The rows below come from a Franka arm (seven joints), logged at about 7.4 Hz.
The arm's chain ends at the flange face. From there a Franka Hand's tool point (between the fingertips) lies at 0.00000 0.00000 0.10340 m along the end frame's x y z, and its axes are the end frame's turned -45 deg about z.
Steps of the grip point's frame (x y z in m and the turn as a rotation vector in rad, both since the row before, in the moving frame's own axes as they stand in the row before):
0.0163 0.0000 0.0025 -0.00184 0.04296 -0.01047
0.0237 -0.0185 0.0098 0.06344 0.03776 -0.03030
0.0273 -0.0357 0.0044 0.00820 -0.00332 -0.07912
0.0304 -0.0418 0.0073 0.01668 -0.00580 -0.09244
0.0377 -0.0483 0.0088 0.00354 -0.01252 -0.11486
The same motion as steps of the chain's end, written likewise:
0.0083 -0.0085 0.0026 0.02908 0.03168 -0.01047
0.0057 -0.0225 0.0101 0.07156 -0.01816 -0.03030
-0.0051 -0.0442 0.0044 0.00345 -0.00815 -0.07912
-0.0064 -0.0503 0.0073 0.00769 -0.01590 -0.09244
-0.0064 -0.0615 0.0088 -0.00635 -0.01136 -0.11486

